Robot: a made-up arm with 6 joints.
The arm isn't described. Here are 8 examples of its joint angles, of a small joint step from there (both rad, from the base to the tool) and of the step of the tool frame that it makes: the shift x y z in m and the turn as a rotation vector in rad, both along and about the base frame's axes.
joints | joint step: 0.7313 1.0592 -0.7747 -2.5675 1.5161 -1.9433 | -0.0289 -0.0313 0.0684 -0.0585 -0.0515 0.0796
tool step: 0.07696 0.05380 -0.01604 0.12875 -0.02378 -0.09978
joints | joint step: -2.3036 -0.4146 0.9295 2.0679 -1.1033 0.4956 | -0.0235 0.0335 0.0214 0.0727 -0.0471 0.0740
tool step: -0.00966 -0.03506 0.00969 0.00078 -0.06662 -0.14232
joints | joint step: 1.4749 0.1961 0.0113 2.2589 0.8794 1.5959 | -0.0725 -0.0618 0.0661 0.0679 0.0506 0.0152
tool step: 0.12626 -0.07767 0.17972 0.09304 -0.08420 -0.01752
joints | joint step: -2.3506 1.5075 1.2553 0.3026 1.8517 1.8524 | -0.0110 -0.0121 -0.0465 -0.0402 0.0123 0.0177
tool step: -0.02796 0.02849 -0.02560 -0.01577 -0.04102 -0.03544
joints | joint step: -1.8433 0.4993 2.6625 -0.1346 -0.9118 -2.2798 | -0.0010 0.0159 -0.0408 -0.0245 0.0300 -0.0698
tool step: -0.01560 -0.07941 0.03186 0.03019 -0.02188 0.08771
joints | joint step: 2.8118 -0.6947 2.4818 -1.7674 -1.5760 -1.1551 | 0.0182 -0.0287 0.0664 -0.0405 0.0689 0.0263
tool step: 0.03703 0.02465 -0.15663 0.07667 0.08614 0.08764
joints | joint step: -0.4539 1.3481 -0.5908 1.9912 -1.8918 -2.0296 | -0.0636 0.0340 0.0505 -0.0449 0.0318 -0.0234
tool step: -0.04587 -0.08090 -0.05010 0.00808 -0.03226 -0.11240
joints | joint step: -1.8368 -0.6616 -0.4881 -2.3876 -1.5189 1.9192 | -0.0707 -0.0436 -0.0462 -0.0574 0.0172 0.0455
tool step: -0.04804 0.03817 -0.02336 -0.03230 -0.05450 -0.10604
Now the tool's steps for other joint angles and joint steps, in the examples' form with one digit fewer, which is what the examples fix.
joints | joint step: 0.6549 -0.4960 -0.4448 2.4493 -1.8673 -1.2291 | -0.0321 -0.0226 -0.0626 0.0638 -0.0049 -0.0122
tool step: -0.0074 -0.0128 -0.0505 -0.0715 -0.0170 -0.0280
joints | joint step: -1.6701 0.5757 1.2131 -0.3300 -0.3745 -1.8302 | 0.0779 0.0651 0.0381 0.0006 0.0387 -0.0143
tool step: 0.1611 -0.0976 -0.0721 -0.0092 -0.0199 0.0714
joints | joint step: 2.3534 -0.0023 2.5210 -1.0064 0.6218 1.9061 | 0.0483 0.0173 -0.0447 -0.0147 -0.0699 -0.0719
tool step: -0.0229 0.0804 0.0998 0.0330 -0.1217 0.0293
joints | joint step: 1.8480 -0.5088 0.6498 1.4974 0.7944 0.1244 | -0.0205 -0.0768 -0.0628 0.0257 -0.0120 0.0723
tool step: 0.0229 -0.0940 -0.0453 0.0665 0.0012 -0.0969
